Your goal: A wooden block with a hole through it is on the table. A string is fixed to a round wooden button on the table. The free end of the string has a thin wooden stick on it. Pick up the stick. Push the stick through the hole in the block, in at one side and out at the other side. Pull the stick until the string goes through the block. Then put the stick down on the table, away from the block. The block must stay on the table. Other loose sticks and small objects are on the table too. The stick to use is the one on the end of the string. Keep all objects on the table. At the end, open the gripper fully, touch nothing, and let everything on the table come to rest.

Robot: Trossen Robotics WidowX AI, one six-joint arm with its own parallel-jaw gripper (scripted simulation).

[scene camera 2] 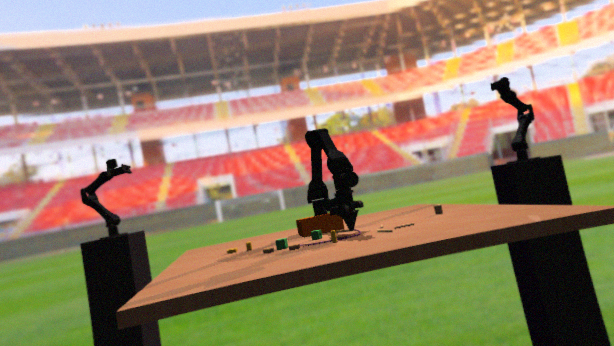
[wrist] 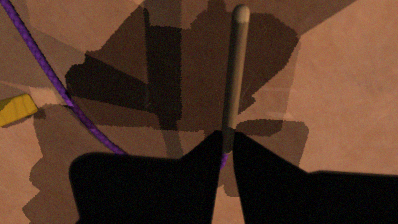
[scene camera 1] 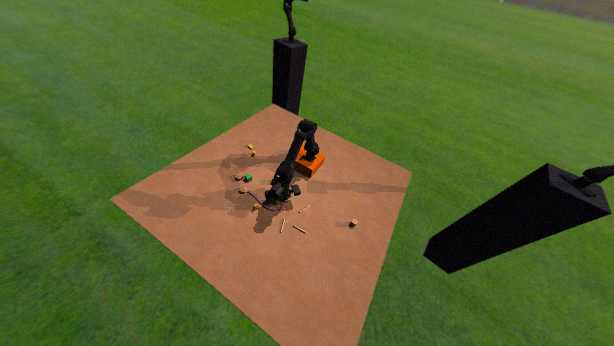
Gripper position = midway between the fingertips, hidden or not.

I see my gripper (scene camera 2: 351, 230) and a thin wooden stick (wrist: 237, 49).
My gripper also shows in the wrist view (wrist: 226, 138).
